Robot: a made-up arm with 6 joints.
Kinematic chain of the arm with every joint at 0, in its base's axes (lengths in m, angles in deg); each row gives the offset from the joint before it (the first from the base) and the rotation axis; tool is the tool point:
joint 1: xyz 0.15 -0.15 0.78 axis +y
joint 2: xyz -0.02 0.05 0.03 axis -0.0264 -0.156 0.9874
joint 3: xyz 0.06 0 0 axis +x
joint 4: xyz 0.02 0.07 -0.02 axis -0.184 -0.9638 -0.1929
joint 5: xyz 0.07 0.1 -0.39 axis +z
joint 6: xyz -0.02 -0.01 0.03 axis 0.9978 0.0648 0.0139
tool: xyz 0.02 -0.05 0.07
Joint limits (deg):
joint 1: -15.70..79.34
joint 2: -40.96..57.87
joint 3: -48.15..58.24
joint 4: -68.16..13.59
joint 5: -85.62..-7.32
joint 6: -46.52..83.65
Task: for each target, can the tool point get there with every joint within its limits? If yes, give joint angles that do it. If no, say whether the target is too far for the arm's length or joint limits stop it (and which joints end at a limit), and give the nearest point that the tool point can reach.
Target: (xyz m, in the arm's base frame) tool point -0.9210 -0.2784 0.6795
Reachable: no: too far | nearest point -0.2701 -0.1978 0.7244 | short by 0.657 m
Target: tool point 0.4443 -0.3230 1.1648
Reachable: no: joint limits stop it (at a limit: joint 1, joint 2, joint 3, joint 4, joint 5) | nearest point 0.1578 -0.2138 1.1026 | short by 0.313 m
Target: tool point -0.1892 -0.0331 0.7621
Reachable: yes | joints 38.94 -20.27 -29.39 -59.71 -24.61 67.76
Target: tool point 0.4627 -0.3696 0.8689
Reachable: no: joint limits stop it (at a limit: joint 1, joint 3, joint 4, joint 5) | nearest point 0.4524 -0.2671 0.6236 | short by 0.266 m
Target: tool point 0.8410 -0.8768 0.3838
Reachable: no: too far | nearest point 0.4134 -0.3671 0.5563 | short by 0.687 m
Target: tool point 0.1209 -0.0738 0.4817
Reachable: yes | joints 1.87 10.84 -27.76 -27.65 -45.85 -26.67
